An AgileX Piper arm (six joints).
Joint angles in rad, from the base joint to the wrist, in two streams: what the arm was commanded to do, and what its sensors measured. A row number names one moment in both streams.
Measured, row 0: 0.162, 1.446, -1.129, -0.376, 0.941, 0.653
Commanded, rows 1 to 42: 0.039, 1.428, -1.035, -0.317, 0.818, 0.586; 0.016, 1.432, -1.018, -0.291, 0.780, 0.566; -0.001, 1.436, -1.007, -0.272, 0.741, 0.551; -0.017, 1.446, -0.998, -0.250, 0.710, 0.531; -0.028, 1.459, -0.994, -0.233, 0.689, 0.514; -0.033, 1.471, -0.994, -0.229, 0.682, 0.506; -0.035, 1.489, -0.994, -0.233, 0.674, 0.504; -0.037, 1.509, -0.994, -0.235, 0.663, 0.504; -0.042, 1.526, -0.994, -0.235, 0.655, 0.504; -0.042, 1.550, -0.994, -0.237, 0.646, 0.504; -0.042, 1.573, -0.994, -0.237, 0.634, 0.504; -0.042, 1.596, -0.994, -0.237, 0.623, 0.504; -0.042, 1.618, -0.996, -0.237, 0.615, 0.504; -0.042, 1.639, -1.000, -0.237, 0.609, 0.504; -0.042, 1.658, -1.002, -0.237, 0.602, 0.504; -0.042, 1.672, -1.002, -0.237, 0.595, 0.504; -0.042, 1.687, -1.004, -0.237, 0.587, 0.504; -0.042, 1.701, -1.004, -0.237, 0.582, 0.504; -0.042, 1.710, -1.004, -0.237, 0.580, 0.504; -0.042, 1.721, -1.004, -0.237, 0.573, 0.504; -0.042, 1.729, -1.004, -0.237, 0.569, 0.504; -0.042, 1.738, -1.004, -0.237, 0.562, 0.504; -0.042, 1.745, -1.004, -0.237, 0.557, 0.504; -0.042, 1.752, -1.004, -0.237, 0.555, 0.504; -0.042, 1.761, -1.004, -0.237, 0.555, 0.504; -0.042, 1.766, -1.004, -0.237, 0.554, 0.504; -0.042, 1.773, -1.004, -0.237, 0.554, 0.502; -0.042, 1.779, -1.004, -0.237, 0.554, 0.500; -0.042, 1.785, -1.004, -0.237, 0.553, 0.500; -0.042, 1.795, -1.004, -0.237, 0.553, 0.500; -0.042, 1.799, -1.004, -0.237, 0.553, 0.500; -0.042, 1.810, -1.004, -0.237, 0.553, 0.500; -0.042, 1.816, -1.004, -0.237, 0.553, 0.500; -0.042, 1.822, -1.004, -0.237, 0.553, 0.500; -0.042, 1.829, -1.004, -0.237, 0.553, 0.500; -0.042, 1.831, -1.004, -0.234, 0.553, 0.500; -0.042, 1.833, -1.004, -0.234, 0.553, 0.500; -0.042, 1.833, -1.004, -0.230, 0.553, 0.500; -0.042, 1.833, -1.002, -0.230, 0.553, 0.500; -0.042, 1.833, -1.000, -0.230, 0.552, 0.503; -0.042, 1.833, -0.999, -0.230, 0.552, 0.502; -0.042, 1.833, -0.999, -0.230, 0.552, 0.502
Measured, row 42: -0.035, 1.834, -0.998, -0.232, 0.559, 0.507
